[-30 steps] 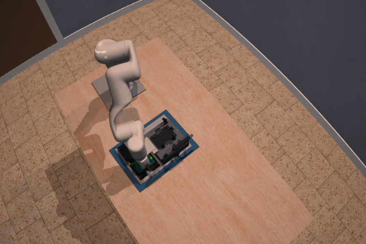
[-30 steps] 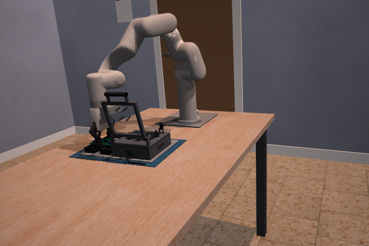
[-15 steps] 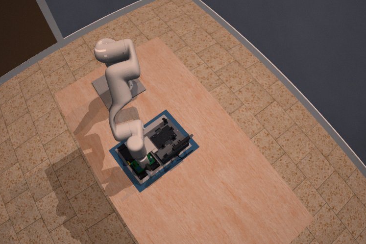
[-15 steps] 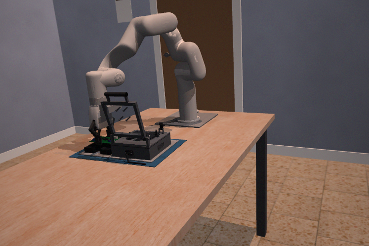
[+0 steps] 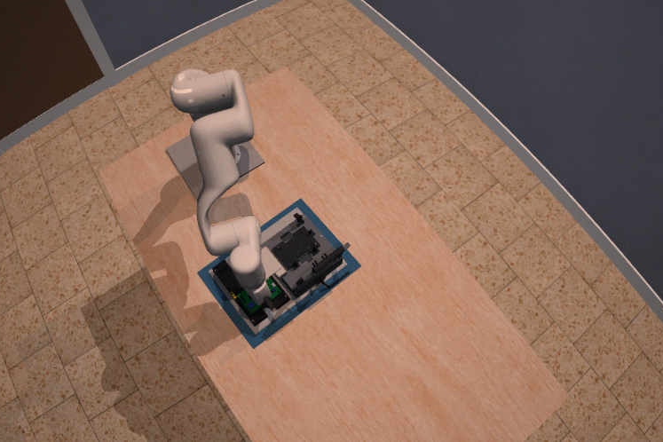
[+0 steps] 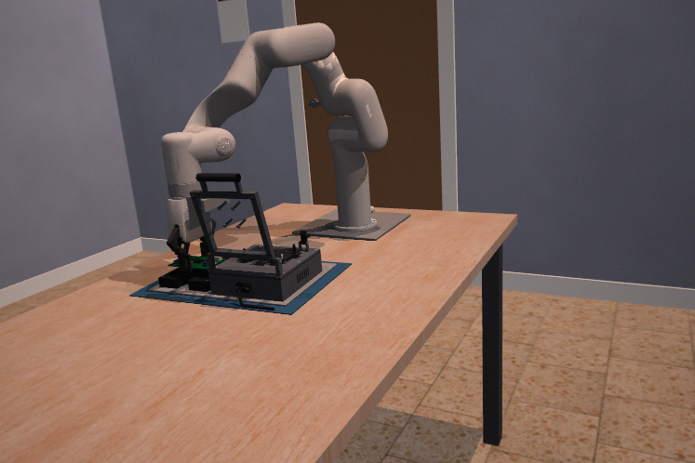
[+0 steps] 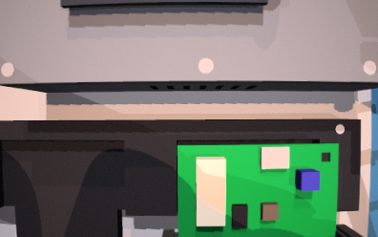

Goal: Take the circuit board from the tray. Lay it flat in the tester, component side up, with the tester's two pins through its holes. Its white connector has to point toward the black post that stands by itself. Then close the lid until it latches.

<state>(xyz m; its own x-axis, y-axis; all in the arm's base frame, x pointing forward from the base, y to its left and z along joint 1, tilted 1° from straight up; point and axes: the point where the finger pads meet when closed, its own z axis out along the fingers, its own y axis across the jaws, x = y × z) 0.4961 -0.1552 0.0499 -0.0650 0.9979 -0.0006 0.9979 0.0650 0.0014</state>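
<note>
The tester lid lies 70 mm ahead of my hand, 170 mm to the left of it and 130 mm above it. From my hand the other things lie so: green circuit board (right at my hand).
</note>
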